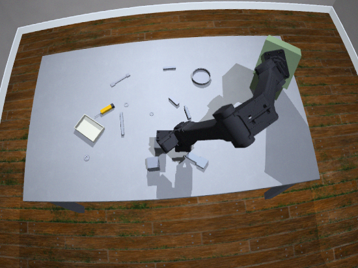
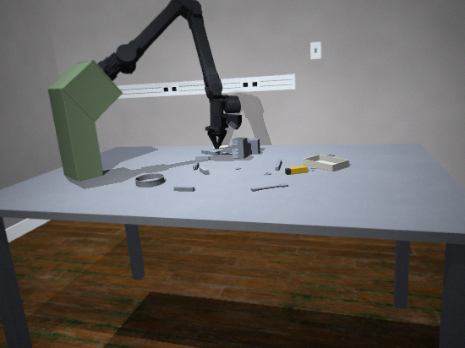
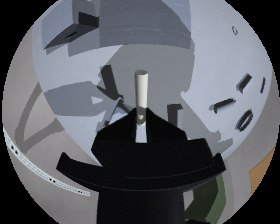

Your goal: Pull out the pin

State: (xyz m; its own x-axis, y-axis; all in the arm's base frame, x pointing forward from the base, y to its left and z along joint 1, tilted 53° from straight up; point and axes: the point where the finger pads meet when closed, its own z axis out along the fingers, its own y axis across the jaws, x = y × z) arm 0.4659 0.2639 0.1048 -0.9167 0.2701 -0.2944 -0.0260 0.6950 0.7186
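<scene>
Right now my hand is 2 cm short of the pale pin. Round my hand: long bar 31 cm ahead, 11 cm to the right, 4 cm below; grey block 10 cm ahead; metal ring 40 cm to the right, 6 cm behind, 3 cm below.
</scene>
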